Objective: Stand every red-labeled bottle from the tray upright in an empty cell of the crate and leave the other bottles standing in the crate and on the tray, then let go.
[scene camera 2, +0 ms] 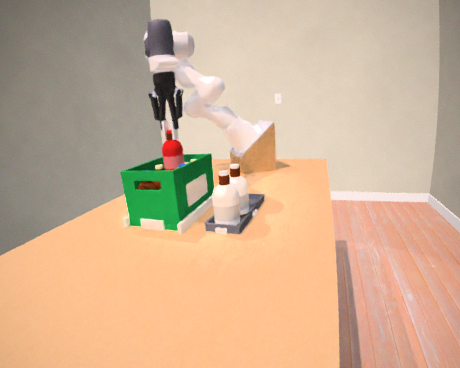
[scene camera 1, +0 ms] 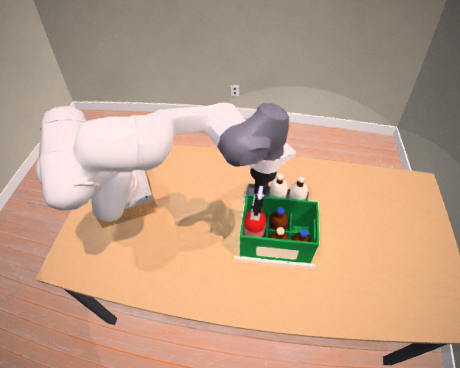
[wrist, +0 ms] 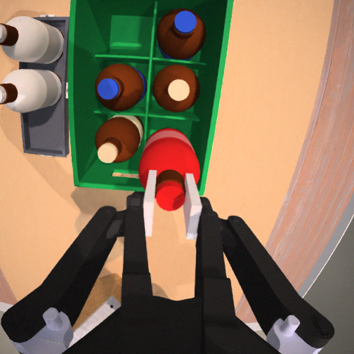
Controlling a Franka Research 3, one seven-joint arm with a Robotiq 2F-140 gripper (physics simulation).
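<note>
My gripper point(scene camera 1: 256, 214) point(scene camera 2: 169, 132) point(wrist: 169, 184) is shut on the neck of the red-labeled bottle point(scene camera 1: 254, 224) point(scene camera 2: 173, 151) point(wrist: 169, 155). The bottle hangs about upright at a corner cell of the green crate point(scene camera 1: 247, 247) point(scene camera 2: 152, 207) point(wrist: 216, 50), its lower part hidden behind the wall. Two blue-capped brown bottles point(wrist: 175, 45) point(wrist: 122, 95) and two cream-capped ones point(wrist: 167, 102) point(wrist: 122, 135) stand in other cells. The far left cell in the wrist view is empty. Two white-labeled bottles point(scene camera 2: 226, 205) point(scene camera 2: 241, 190) point(wrist: 40, 40) point(wrist: 37, 90) stand on the grey tray point(scene camera 2: 212, 228) point(wrist: 45, 135).
The tray lies close beside the crate, and its near end in the wrist view holds no bottle. Crate walls and thin green dividers point(wrist: 151, 75) surround the cells. The wooden table point(scene camera 1: 165, 280) point(scene camera 2: 165, 300) carries everything, with the arm's base at one end.
</note>
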